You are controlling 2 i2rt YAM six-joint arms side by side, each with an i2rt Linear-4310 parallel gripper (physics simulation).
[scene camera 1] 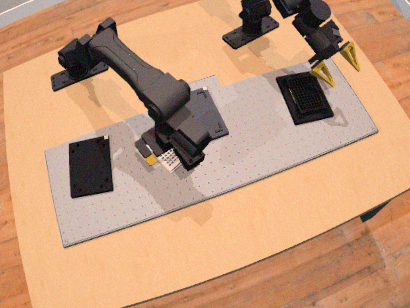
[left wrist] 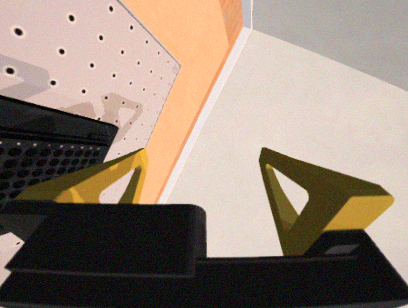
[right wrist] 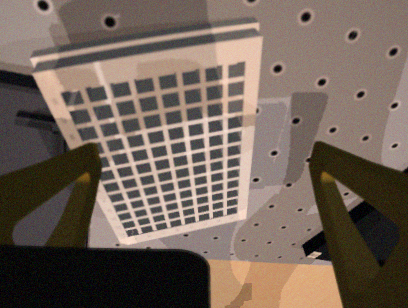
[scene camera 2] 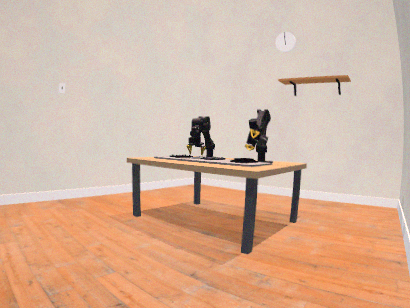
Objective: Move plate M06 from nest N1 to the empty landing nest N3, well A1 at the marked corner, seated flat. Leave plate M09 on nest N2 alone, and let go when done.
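A white well plate (scene camera 1: 168, 160) (right wrist: 176, 131) is over the perforated board beside the dark grey centre nest (scene camera 1: 210, 112) (right wrist: 30, 150); whether it touches that nest is unclear. A black plate (scene camera 1: 306, 94) (left wrist: 50, 167) sits on the black nest (scene camera 1: 325, 114) at the picture's right. The black nest (scene camera 1: 90, 167) (right wrist: 350, 235) at the picture's left is empty, with a pale corner mark. Plate and nest labels are unreadable. My right gripper (right wrist: 205, 153) (scene camera 2: 196, 151) is open above the white plate, which shows partly between its fingers. My left gripper (scene camera 1: 345, 77) (left wrist: 203, 154) (scene camera 2: 252, 141) is open and empty, near the black plate.
The perforated board (scene camera 1: 240, 165) lies on the wooden table (scene camera 1: 260, 215) under the nests. The right arm (scene camera 1: 135, 70) reaches across the board and hides part of the centre nest and white plate. A wall shelf (scene camera 2: 314, 80) hangs behind the table.
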